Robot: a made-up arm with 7 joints.
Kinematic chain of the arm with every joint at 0, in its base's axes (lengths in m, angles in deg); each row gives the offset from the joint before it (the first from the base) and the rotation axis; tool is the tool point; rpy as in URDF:
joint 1: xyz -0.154 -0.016 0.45 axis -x
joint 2: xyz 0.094 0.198 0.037 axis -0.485 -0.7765 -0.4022
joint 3: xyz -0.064 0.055 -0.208 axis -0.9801 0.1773 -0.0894
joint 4: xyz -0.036 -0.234 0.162 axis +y
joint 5: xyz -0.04 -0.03 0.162 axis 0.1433 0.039 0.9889
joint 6: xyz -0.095 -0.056 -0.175 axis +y
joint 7: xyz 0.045 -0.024 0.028 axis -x
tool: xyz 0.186 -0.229 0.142 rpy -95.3 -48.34 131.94
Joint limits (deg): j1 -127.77..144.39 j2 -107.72..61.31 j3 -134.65..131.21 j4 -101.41..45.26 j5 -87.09..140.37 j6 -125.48..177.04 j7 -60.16..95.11
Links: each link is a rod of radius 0.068 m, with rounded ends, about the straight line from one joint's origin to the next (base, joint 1, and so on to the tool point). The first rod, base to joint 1, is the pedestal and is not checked.
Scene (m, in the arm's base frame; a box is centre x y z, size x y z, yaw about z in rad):
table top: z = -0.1
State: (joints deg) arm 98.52 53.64 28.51 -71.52 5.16 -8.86 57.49
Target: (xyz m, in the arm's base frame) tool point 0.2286 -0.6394 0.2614
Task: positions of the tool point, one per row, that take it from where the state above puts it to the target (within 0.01 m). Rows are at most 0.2 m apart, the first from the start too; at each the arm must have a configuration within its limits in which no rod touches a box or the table.
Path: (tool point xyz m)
1: -0.4032 -0.2116 0.0551
2: -0.2975 -0.3813 0.0576
3: -0.1792 -0.4814 0.0455
4: -0.0453 -0.5677 0.0800
5: 0.0943 -0.6244 0.1558
6: 0.2286 -0.6394 0.2614

